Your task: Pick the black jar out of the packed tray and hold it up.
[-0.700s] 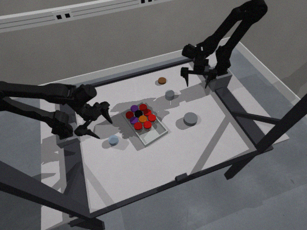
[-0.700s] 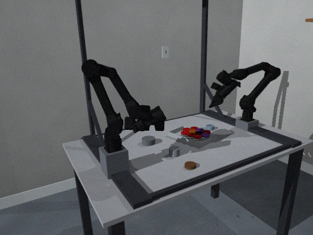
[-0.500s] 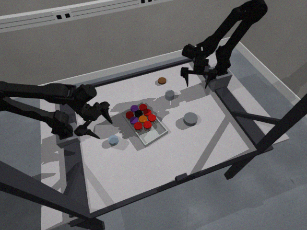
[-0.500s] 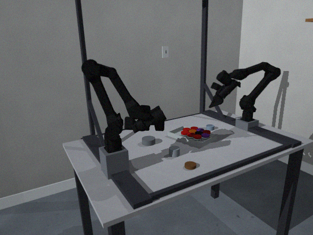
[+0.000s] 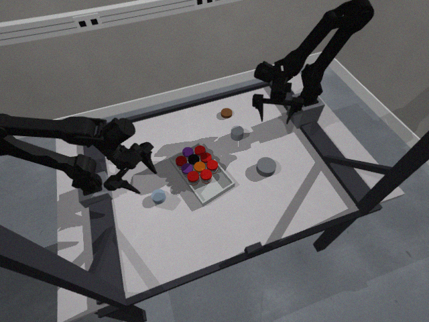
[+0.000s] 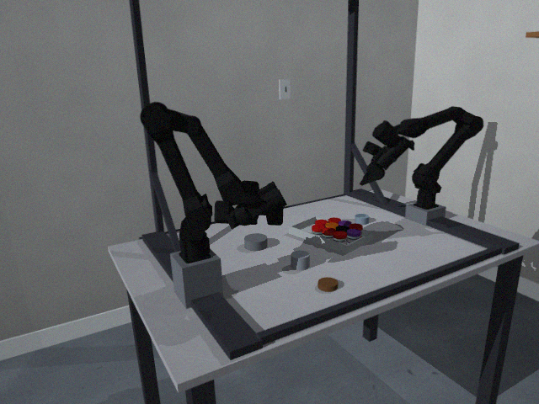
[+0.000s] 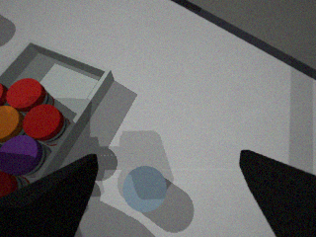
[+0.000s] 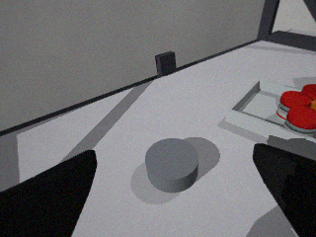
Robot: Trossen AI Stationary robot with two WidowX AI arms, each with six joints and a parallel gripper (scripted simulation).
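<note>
Now: left hand 16 cm to the left of the purple jar, 15 cm above it and 5 cm short of it. From my left hand the other things lie so: light blue cylinder 16 cm below, 3 cm to the right; then black jar 20 cm to the right, 15 cm below, 8 cm ahead; then orange jar 21 cm to the right, 15 cm below, 4 cm ahead.
</note>
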